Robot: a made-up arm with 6 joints. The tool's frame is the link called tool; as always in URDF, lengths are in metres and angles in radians. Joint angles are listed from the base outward.
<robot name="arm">
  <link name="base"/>
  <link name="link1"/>
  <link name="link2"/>
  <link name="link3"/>
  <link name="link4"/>
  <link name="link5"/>
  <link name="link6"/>
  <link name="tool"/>
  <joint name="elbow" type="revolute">
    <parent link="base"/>
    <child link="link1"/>
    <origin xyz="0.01 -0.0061 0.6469"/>
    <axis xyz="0 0 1"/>
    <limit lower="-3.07" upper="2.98"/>
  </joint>
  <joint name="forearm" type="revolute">
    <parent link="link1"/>
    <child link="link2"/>
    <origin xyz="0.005 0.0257 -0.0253"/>
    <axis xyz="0 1 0"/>
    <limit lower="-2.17" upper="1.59"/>
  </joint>
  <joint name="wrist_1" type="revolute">
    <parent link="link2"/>
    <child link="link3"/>
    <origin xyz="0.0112 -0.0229 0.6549"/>
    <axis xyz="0 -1 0"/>
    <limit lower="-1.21" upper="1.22"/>
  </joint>
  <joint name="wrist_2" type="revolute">
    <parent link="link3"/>
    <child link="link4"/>
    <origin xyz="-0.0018 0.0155 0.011"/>
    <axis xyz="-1 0 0"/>
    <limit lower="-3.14" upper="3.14"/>
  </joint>
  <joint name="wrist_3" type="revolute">
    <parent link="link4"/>
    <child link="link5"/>
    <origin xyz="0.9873 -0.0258 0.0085"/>
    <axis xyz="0 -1 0"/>
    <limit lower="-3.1" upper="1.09"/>
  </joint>
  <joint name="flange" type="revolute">
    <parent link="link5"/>
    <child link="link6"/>
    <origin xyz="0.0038 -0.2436 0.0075"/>
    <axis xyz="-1 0 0"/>
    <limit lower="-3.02" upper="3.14"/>
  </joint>
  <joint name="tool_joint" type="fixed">
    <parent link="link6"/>
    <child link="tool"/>
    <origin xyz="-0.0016 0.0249 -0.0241" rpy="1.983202 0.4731 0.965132"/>
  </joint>
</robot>
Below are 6 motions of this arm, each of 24 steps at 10 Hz.
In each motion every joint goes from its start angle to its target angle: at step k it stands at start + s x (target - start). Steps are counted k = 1, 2, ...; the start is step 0. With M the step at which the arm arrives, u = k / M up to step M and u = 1 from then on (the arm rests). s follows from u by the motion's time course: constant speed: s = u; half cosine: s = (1 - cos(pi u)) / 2; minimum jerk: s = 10 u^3 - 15 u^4 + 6 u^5.
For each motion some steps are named. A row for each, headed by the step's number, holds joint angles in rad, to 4 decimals.
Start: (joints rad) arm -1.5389 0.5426 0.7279 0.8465 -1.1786 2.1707
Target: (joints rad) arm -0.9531 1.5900 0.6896 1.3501 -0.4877 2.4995
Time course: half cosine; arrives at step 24
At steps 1, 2, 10, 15, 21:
1: -1.5364 0.5471 0.7277 0.8487 -1.1756 2.1721
2: -1.5289 0.5604 0.7272 0.8551 -1.1668 2.1763
10: -1.3218 0.9308 0.7137 1.0331 -0.9226 2.2926
15: -1.1339 1.2667 0.7014 1.1947 -0.7010 2.3980
21: -0.9754 1.5501 0.6911 1.3309 -0.5140 2.4870

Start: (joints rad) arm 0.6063 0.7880 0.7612 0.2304 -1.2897 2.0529
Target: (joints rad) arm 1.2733 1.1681 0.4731 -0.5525 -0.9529 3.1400
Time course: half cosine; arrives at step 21
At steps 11, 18, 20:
11: 0.9647 0.9923 0.6064 -0.1903 -1.1087 2.6371
18: 1.2403 1.1493 0.4874 -0.5137 -0.9696 3.0862
20: 1.2696 1.1660 0.4747 -0.5481 -0.9548 3.1339

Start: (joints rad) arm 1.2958 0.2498 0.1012 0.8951 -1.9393 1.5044
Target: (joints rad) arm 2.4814 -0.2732 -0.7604 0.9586 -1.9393 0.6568
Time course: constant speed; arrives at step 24
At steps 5, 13, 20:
5: 1.5428 0.1408 -0.0783 0.9083 -1.9393 1.3278
13: 1.9380 -0.0335 -0.3655 0.9295 -1.9393 1.0453
20: 2.2838 -0.1860 -0.6168 0.9480 -1.9393 0.7981

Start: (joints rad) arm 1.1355 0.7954 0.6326 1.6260 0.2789 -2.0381
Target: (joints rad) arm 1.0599 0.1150 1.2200 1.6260 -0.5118 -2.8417
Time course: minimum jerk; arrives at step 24
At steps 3, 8, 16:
3: 1.1343 0.7845 0.6420 1.6260 0.2662 -2.0510
8: 1.1196 0.6526 0.7559 1.6260 0.1130 -2.2068
16: 1.0758 0.2578 1.0967 1.6260 -0.3459 -2.6730

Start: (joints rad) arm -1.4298 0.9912 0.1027 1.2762 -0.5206 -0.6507
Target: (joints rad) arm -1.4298 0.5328 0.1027 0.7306 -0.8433 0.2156
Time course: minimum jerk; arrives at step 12
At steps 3, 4, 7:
3: -1.4298 0.9437 0.1027 1.2197 -0.5540 -0.5610
4: -1.4298 0.8950 0.1027 1.1617 -0.5883 -0.4689
7: -1.4298 0.6917 0.1027 0.9197 -0.7314 -0.0847

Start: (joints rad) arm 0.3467 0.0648 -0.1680 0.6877 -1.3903 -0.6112
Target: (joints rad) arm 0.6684 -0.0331 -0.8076 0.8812 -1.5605 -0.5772
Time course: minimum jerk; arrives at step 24
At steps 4, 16, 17, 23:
4: 0.3581 0.0613 -0.1907 0.6946 -1.3963 -0.6100
16: 0.6009 -0.0126 -0.6734 0.8406 -1.5248 -0.5843
17: 0.6194 -0.0182 -0.7102 0.8517 -1.5346 -0.5824
23: 0.6682 -0.0330 -0.8072 0.8811 -1.5604 -0.5772

